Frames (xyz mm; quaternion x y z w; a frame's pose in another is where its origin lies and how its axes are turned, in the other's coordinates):
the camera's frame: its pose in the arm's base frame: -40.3 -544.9 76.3 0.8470 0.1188 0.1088 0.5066
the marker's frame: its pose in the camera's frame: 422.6 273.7 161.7 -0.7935 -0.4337 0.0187 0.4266
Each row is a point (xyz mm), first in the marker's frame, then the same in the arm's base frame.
Working: the marker's frame: its pose in the arm's base frame: 434.5 -673.3 270.4 0.0088 -0.2712 -0.2172 0.9377

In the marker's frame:
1: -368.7 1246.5 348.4
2: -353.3 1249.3 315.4
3: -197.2 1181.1 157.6
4: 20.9 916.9 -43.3
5: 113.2 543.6 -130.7
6: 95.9 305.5 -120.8
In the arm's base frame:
1: 478.1 642.6 548.7
2: 507.8 635.5 528.7
3: 679.6 493.4 463.8
4: 841.7 143.9 367.1
5: 806.2 -241.0 289.0
6: 692.2 -448.5 256.8

